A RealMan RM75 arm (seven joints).
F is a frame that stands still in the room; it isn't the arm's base.
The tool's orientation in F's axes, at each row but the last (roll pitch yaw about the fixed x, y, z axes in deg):
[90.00 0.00 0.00]
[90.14 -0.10 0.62]
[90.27 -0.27 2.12]
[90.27 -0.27 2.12]
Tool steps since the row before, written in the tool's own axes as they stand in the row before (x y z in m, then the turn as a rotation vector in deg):
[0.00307 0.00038 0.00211 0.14 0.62 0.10]
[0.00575 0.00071 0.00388 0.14 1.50 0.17]
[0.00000 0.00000 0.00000 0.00 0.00 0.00]
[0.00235 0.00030 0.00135 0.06 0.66 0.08]
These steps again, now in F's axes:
[0.00307 -0.00211 0.00038 0.14 -0.10 0.62]
[0.00579 -0.00382 0.00071 0.14 -0.17 1.50]
[0.00000 0.00000 0.00000 0.00 0.00 0.00]
[0.00240 -0.00126 0.00030 0.06 -0.08 0.66]

